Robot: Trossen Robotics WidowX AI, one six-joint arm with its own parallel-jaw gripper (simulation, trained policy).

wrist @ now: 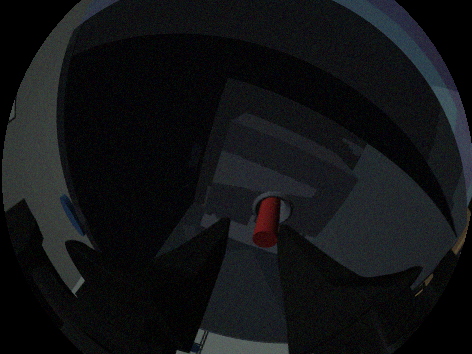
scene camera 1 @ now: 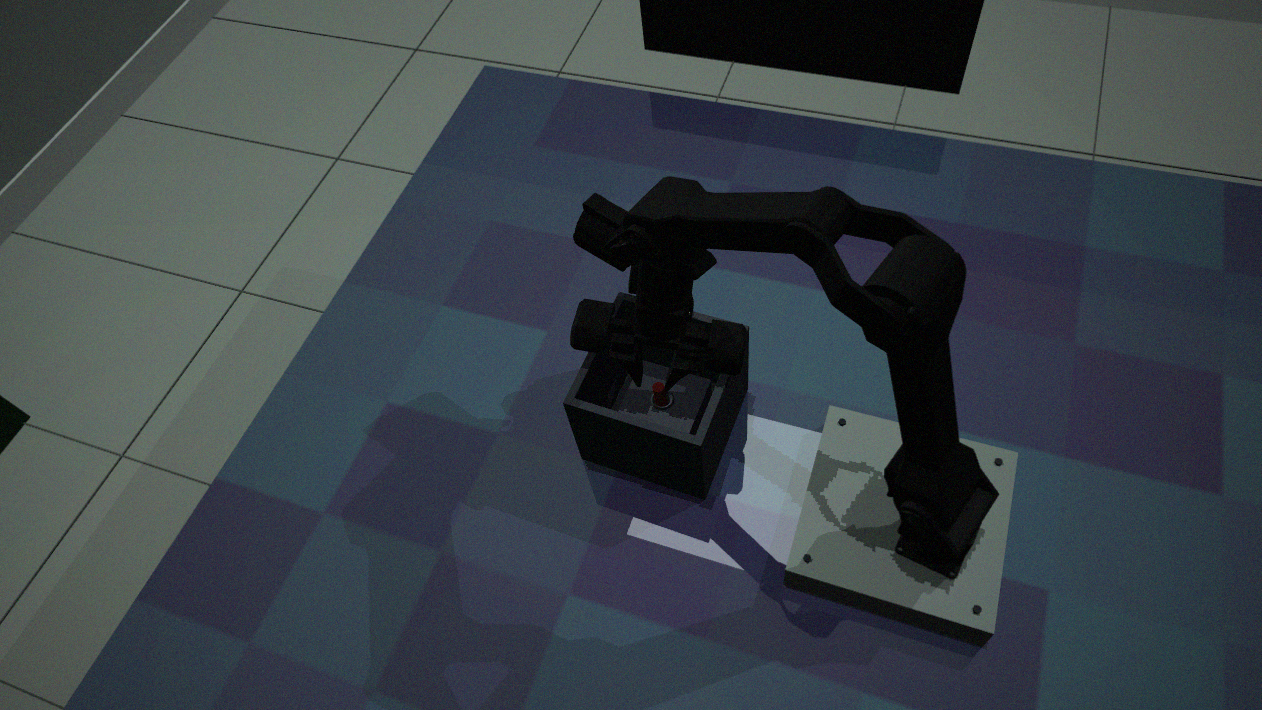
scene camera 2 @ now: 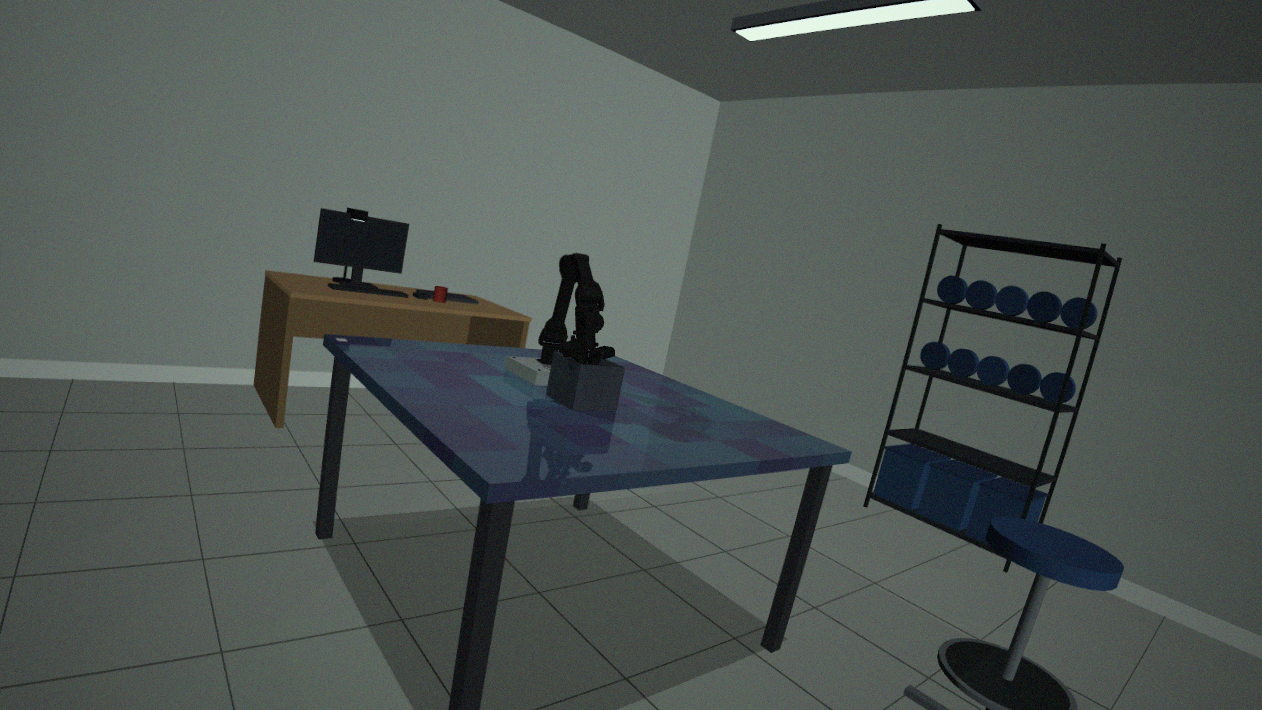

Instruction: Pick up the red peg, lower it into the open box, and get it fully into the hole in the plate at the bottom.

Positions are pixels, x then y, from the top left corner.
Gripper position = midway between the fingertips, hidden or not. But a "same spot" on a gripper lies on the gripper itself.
Scene:
The gripper shows in the wrist view, in scene camera 1 (653,386) and in scene camera 2. One and the same spot on the gripper: (wrist: 165,298) is (scene camera 2: 587,357).

